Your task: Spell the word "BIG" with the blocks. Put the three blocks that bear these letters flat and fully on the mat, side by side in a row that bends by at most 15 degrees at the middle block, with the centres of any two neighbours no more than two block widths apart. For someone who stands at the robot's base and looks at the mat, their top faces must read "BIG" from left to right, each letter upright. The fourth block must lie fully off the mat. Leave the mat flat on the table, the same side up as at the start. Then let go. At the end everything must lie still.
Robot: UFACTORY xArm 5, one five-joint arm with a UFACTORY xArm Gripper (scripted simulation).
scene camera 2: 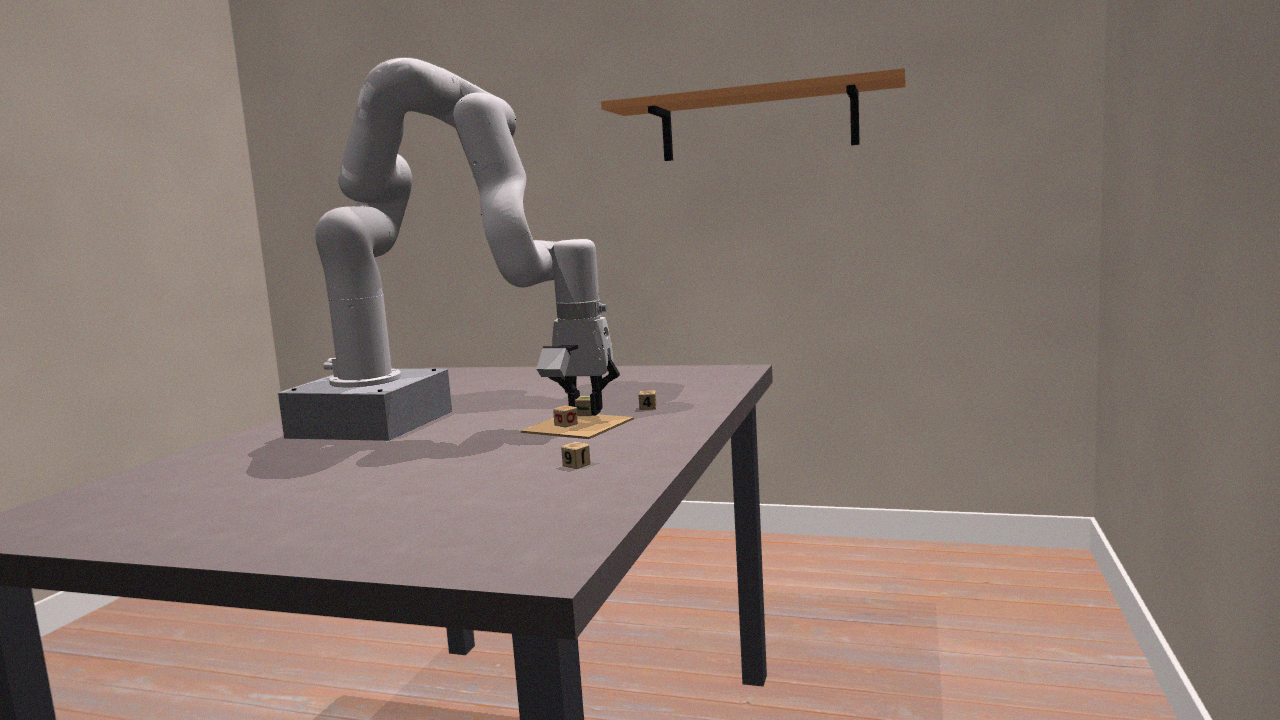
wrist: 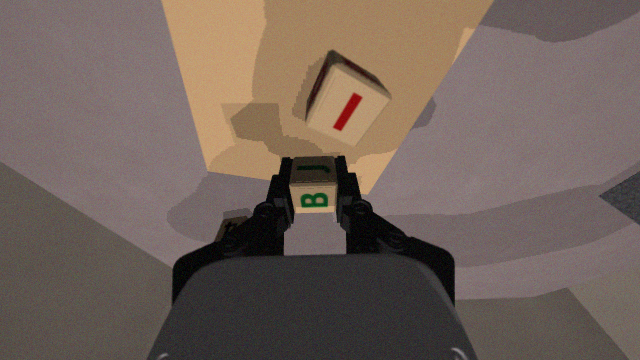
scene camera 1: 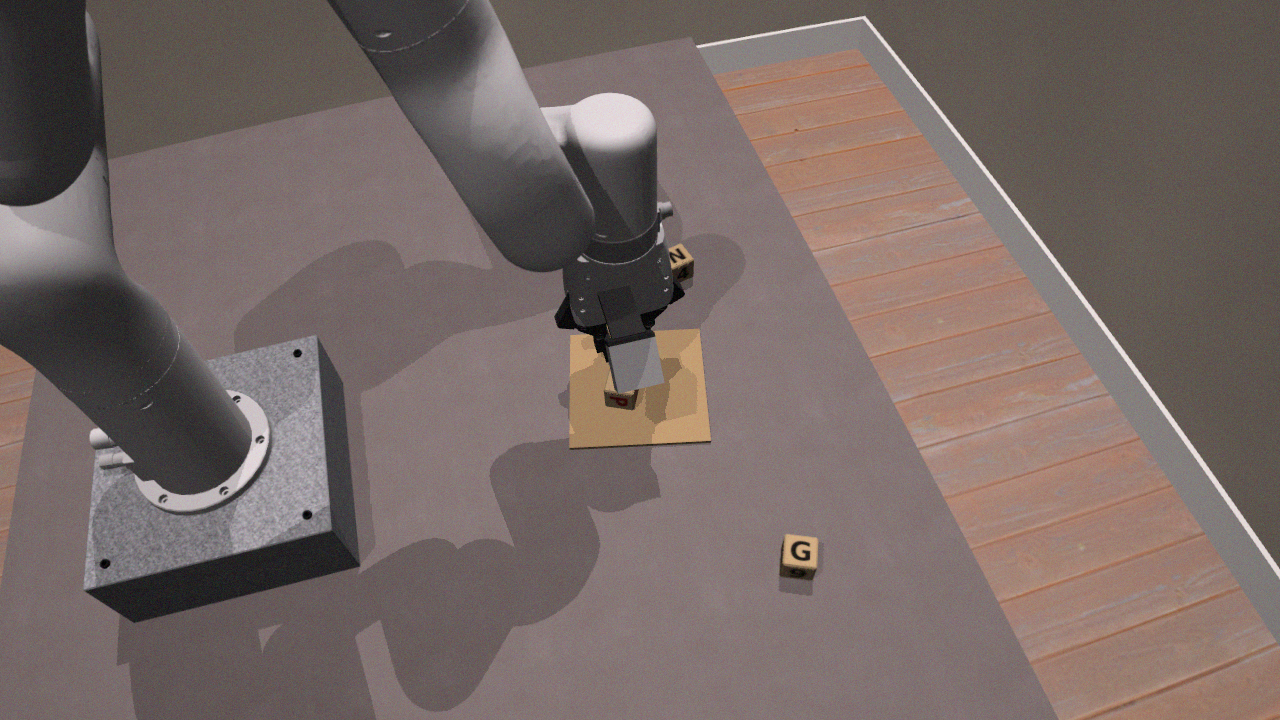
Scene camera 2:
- my gripper: 586, 413
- tan mat: 588, 427
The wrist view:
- my gripper: 314, 171
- tan mat: 247, 77
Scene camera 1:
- my gripper: 622, 347
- tan mat: 675, 412
